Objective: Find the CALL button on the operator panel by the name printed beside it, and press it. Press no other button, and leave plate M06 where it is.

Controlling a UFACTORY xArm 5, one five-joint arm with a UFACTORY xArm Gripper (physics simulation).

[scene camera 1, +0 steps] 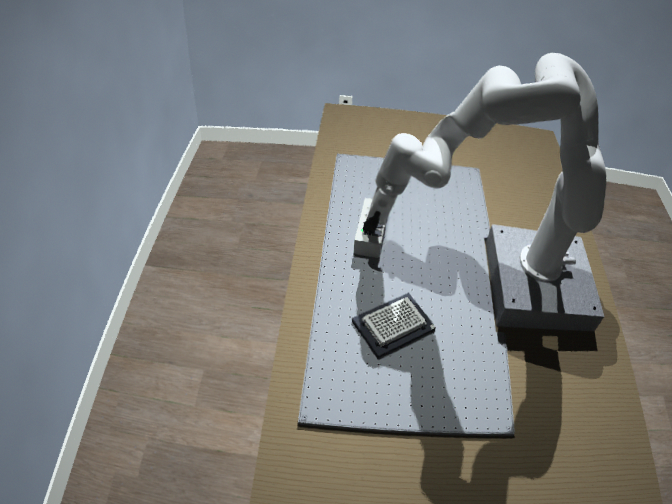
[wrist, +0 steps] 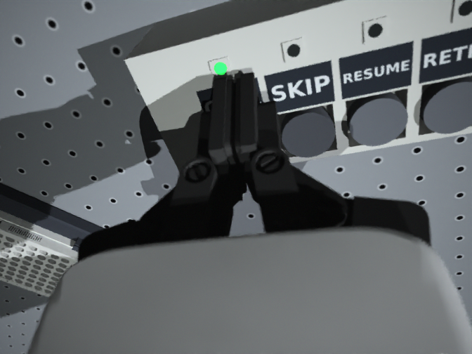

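The white operator panel [scene camera 1: 368, 248] [wrist: 165, 80] lies on the perforated board. In the wrist view its end lamp [wrist: 220, 68] glows green; the lamps above SKIP [wrist: 301, 89], RESUME [wrist: 376, 71] and the partly shown RETRY label [wrist: 447, 56] are dark. My gripper [scene camera 1: 371, 230] [wrist: 241, 102] is shut and empty, over the end position beside SKIP. It hides that position's button and most of its label, so the name cannot be read. Whether the fingertips touch the button cannot be seen. Plate M06 [scene camera 1: 395, 320] [wrist: 30, 260] lies in its dark holder, apart from the gripper.
The dark holder [scene camera 1: 381, 350] under the plate stands on the perforated board [scene camera 1: 347, 390], nearer the scene camera than the panel. The SKIP button [wrist: 308, 134] and RESUME button [wrist: 378, 121] are right of the fingers in the wrist view. The arm's grey base block [scene camera 1: 548, 303] stands at the right.
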